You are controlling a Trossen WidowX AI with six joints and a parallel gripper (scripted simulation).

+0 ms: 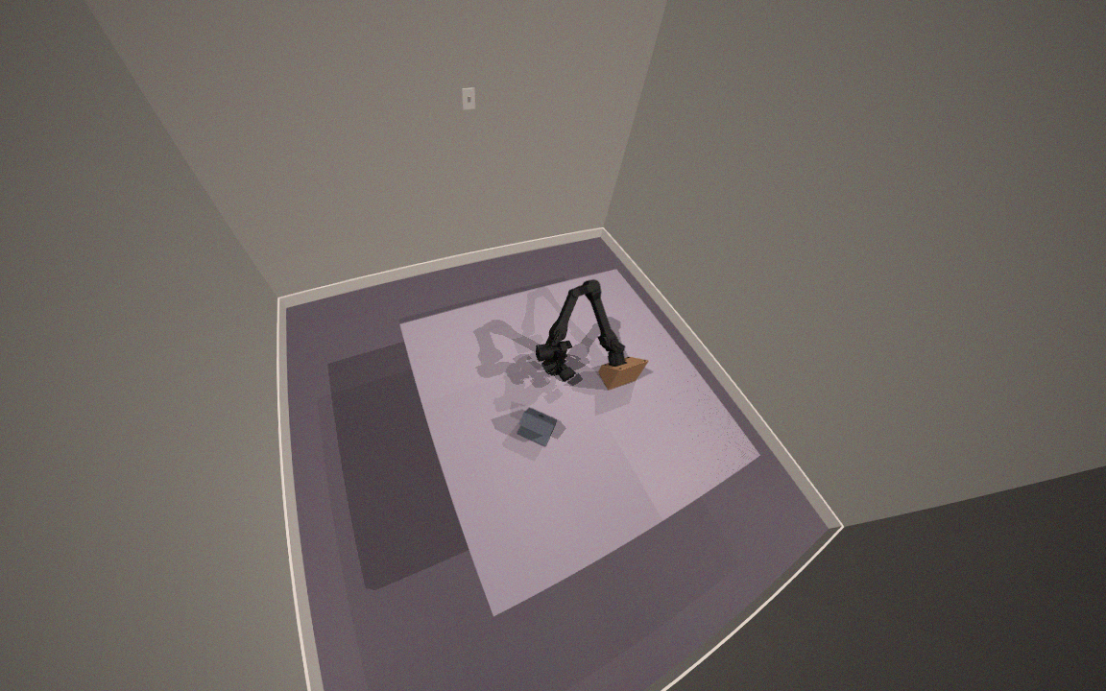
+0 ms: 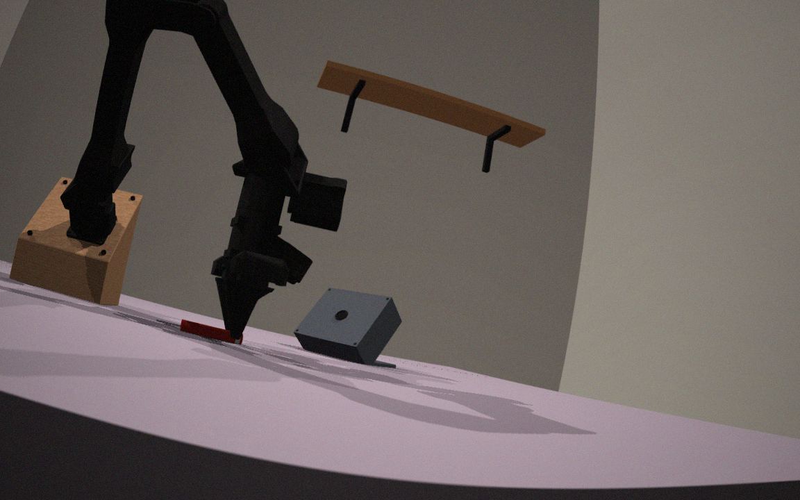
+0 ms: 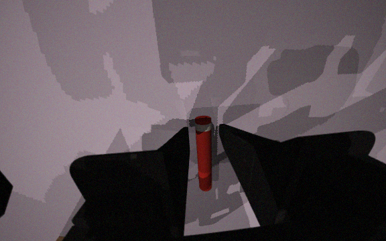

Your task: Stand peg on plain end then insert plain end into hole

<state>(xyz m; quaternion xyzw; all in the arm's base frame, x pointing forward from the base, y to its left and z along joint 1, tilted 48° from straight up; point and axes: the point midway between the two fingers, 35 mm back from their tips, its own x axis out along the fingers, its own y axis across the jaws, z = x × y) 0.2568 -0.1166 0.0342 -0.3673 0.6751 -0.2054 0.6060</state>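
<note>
The red peg is 10 mm behind my gripper tip. Round my gripper tip: grey sloped panel (220 mm to the left, 170 mm ahead, 50 mm above).
</note>
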